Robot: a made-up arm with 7 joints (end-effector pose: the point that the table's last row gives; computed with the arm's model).
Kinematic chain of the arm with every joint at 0, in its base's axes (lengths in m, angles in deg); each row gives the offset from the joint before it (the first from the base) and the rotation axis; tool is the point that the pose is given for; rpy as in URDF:
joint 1: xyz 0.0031 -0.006 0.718 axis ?
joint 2: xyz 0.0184 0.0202 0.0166 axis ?
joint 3: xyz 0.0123 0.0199 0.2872 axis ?
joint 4: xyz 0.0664 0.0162 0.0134 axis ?
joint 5: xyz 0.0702 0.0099 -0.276 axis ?
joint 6: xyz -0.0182 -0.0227 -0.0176 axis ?
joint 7: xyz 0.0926 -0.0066 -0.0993 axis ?
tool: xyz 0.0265 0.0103 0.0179 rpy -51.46 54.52 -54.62
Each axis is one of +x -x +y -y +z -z.
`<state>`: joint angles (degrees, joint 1 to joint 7).
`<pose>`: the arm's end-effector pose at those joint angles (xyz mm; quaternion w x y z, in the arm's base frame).
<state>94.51 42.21 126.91 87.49 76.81 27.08 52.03</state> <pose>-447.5 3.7 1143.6 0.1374 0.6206 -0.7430 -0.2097</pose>
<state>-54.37 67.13 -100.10 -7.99 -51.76 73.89 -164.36</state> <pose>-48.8 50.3 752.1 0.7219 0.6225 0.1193 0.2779</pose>
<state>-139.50 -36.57 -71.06 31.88 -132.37 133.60 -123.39</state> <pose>-197.0 239.7 893.3 0.4761 0.7647 0.4179 0.1177</pose>
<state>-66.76 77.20 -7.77 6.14 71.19 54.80 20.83</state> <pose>20.2 81.6 543.3 0.6126 -0.4241 -0.5813 0.3271</pose>
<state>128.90 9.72 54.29 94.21 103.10 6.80 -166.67</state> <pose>-527.5 13.5 1041.5 0.0634 0.3161 -0.3957 0.8599</pose>
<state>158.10 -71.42 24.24 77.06 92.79 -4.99 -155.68</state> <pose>14.9 -221.6 1214.0 0.2904 0.6181 -0.5473 0.4838</pose>
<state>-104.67 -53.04 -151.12 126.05 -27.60 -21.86 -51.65</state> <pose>16.0 590.8 984.8 0.6549 0.0033 -0.5375 0.5312</pose>
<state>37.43 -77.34 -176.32 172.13 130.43 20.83 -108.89</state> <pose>-547.6 -400.4 831.6 0.1930 -0.1421 -0.3504 -0.9054</pose>
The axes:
joint 1: +z
joint 2: +y
joint 3: +z
joint 4: -y
joint 5: -z
joint 6: +y
joint 7: -z

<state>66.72 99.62 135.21 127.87 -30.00 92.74 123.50</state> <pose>-84.7 664.2 830.6 0.1235 -0.4331 0.8920 -0.0399</pose>
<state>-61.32 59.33 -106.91 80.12 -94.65 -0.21 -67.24</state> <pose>-234.8 -439.5 905.5 0.1504 -0.2384 0.9055 0.3171</pose>
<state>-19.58 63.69 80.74 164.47 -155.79 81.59 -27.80</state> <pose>678.6 -167.7 1046.4 0.5066 -0.6957 0.2348 -0.4520</pose>
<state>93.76 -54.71 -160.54 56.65 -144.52 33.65 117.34</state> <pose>213.4 -328.9 499.7 0.6530 -0.0565 0.3826 -0.6512</pose>
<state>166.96 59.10 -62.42 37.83 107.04 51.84 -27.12</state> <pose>-65.1 298.0 540.6 0.8079 -0.2752 0.4710 0.2228</pose>
